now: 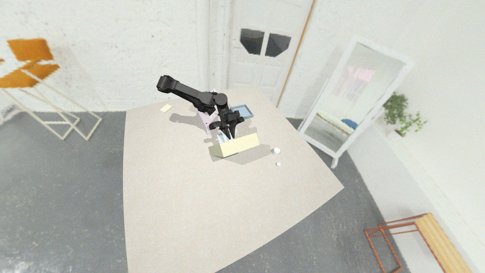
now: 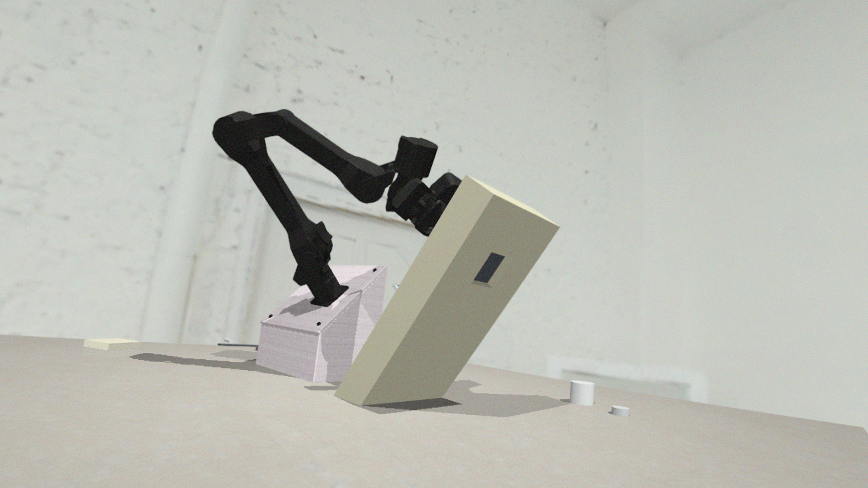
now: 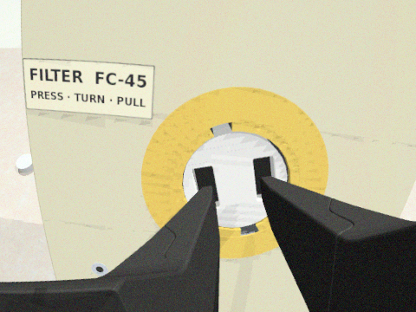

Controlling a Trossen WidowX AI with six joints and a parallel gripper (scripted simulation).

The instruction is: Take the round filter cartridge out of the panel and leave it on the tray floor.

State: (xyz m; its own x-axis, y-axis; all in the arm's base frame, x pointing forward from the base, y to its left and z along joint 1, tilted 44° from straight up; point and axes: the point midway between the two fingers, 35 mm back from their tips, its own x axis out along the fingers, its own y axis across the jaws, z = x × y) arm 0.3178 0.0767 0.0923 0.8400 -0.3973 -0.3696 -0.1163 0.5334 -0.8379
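Now: gripper tip 2 cm short of the white filter cartridge and 1 cm above it. The rest, counted from my gripper tip: cream pad (68 cm behind, 29 cm to the right, 24 cm below); blue tray (40 cm behind, 30 cm to the left, 24 cm below); cream service panel (9 cm below, 3 cm behind).
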